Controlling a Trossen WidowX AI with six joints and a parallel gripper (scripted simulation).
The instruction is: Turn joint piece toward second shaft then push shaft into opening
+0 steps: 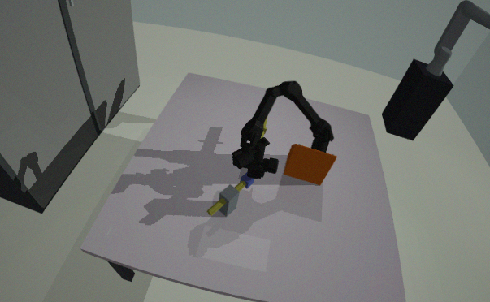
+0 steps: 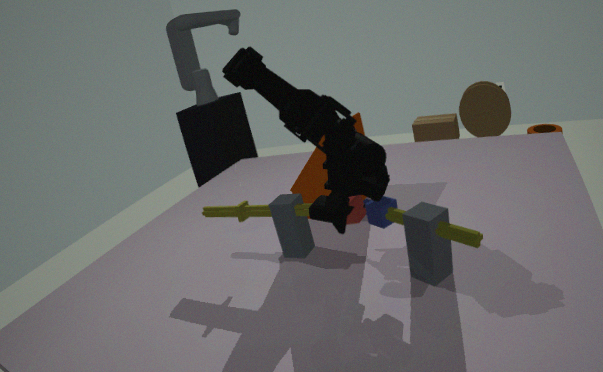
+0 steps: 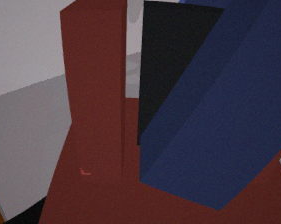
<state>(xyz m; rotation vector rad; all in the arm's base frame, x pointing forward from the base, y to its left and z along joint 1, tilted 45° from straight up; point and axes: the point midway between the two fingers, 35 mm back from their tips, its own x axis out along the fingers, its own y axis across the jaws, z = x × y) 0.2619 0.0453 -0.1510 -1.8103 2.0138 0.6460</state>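
Now: the red joint piece 30 mm to the left of my gripper tip and 40 mm above it.
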